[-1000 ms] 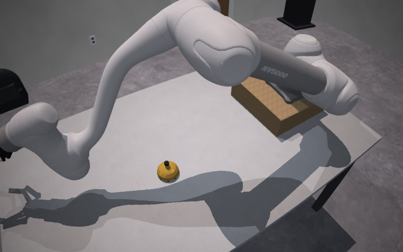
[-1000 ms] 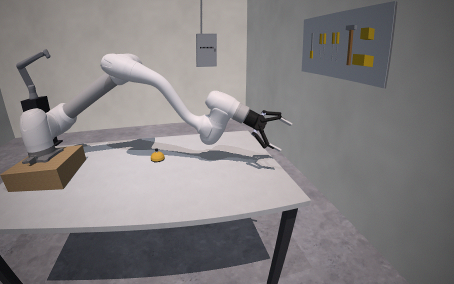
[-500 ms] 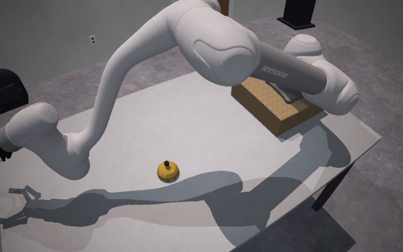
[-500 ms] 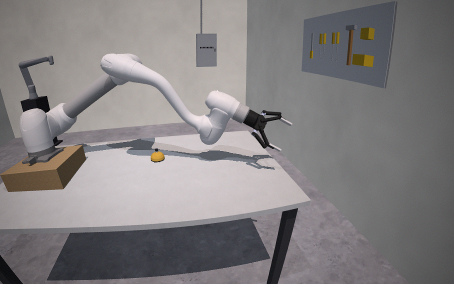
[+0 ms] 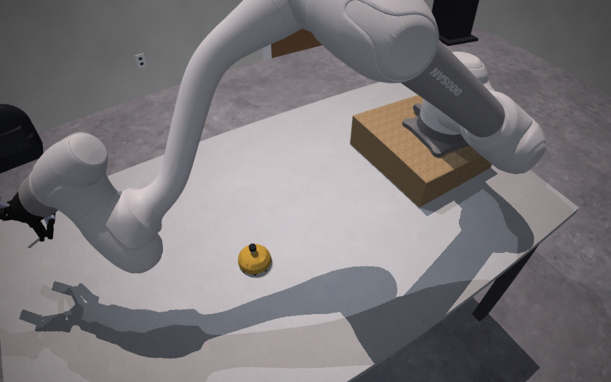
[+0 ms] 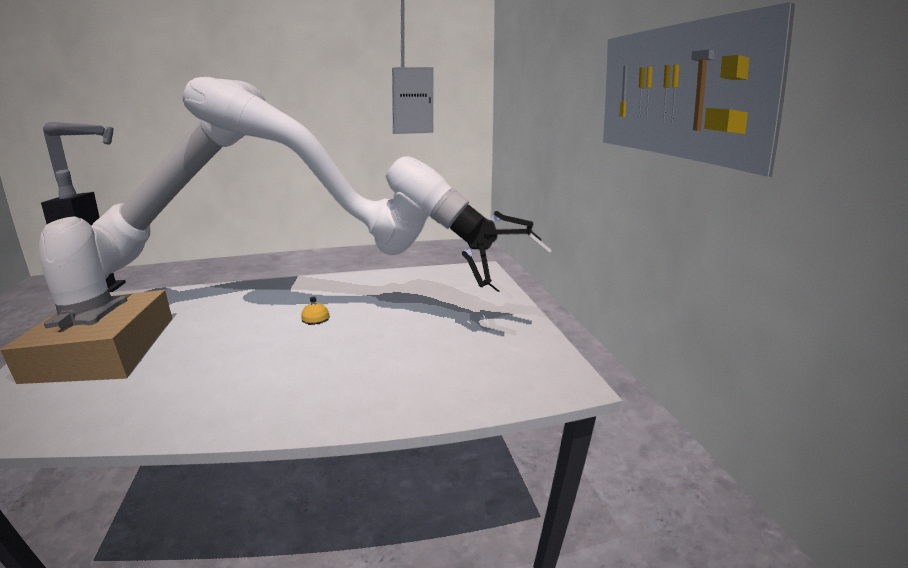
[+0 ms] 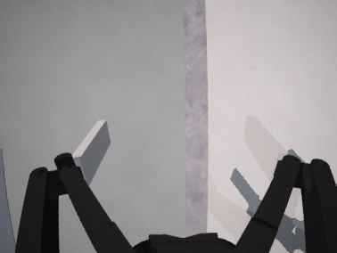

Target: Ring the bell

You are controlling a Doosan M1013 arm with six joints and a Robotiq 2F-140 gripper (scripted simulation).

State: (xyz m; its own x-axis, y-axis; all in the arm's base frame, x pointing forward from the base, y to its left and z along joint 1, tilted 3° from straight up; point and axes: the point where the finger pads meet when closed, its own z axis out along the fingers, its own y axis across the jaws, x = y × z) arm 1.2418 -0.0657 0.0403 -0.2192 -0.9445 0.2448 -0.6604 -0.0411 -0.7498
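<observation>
Right now the black button is 560 mm behind my hand, 190 mm to the left of it and 130 mm below it. Also, from my hand: bell: 560 mm behind, 190 mm to the left, 150 mm below.
</observation>
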